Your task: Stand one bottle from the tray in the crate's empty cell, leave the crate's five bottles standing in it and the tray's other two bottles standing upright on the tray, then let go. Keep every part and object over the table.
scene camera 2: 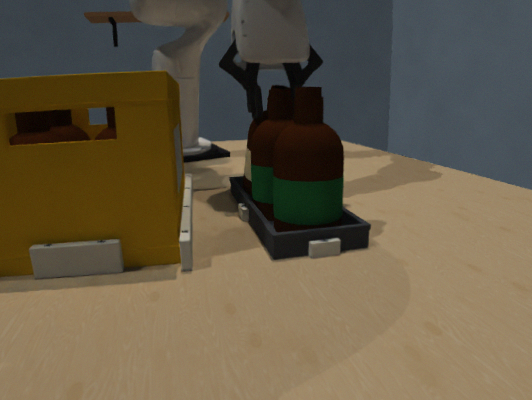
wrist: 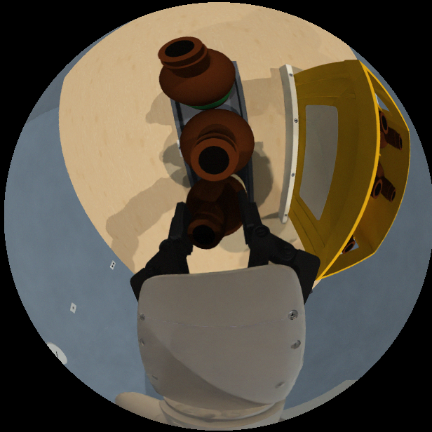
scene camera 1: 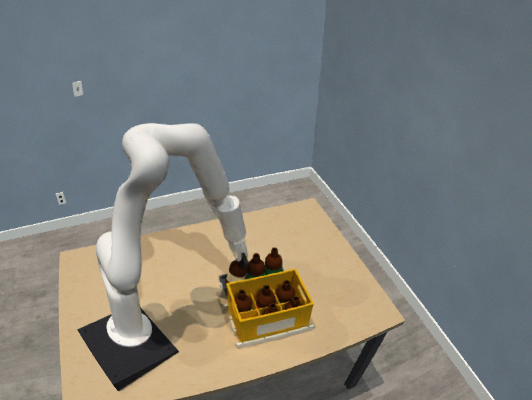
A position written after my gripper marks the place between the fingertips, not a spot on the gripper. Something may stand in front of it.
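Observation:
My gripper (wrist: 213, 206), visible. A bottle (wrist: 214, 207). A bottle (scene camera 2: 60, 121). Pale strip (scene camera 2: 185, 239), also (wrist: 289, 93).

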